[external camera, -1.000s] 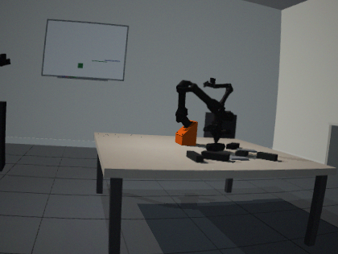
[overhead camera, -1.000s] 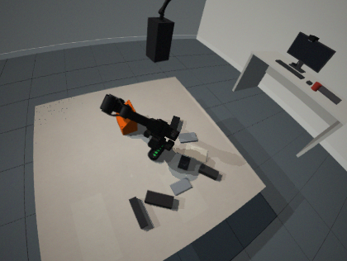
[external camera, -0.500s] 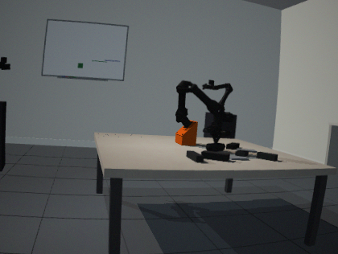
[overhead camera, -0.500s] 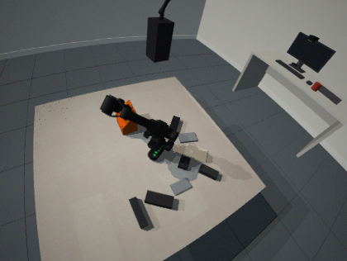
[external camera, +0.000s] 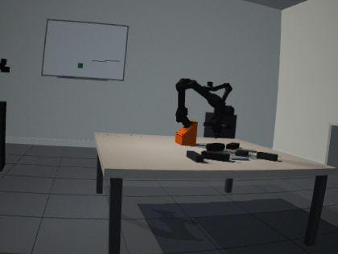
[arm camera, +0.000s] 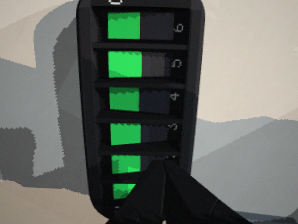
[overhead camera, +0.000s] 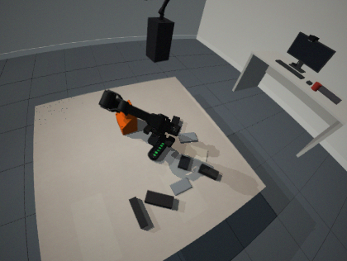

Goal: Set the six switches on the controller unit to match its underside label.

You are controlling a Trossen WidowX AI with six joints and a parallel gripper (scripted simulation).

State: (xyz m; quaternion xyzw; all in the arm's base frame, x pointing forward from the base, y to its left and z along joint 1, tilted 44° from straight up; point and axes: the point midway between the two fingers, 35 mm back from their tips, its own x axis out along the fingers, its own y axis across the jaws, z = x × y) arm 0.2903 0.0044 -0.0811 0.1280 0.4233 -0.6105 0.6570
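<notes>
The small dark box lies 17 cm ahead of my gripper tip, 9 cm to the left of it and 7 cm below it. The rest, counted from my gripper tip: long black bar: 30 cm to the right, 27 cm ahead, 6 cm below; white plate: 21 cm to the left, 16 cm ahead, 8 cm below.
</notes>
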